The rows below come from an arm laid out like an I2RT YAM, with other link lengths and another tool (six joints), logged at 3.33 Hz.
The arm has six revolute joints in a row. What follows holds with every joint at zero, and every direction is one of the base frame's. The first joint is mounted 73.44 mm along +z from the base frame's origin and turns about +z. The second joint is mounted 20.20 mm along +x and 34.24 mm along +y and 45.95 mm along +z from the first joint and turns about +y. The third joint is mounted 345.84 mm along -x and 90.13 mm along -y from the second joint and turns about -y. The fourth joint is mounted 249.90 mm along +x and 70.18 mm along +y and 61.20 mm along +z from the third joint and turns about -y. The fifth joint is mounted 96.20 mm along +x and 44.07 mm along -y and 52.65 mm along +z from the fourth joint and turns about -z. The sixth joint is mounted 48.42 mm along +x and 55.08 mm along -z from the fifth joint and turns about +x. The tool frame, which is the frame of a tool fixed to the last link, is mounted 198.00 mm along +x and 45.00 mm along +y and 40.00 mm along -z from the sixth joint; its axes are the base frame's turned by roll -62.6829, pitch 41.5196 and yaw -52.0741 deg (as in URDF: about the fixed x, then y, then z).
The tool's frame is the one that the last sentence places.
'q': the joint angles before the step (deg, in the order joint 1, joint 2, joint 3, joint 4, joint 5, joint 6). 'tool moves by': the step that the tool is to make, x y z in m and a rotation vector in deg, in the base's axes. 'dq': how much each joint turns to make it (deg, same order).
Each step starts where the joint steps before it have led.
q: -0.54 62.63 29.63 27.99 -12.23 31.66
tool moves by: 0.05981 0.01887 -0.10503 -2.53 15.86 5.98
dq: 0.03 20.98 8.70 -4.62 -5.15 -4.11
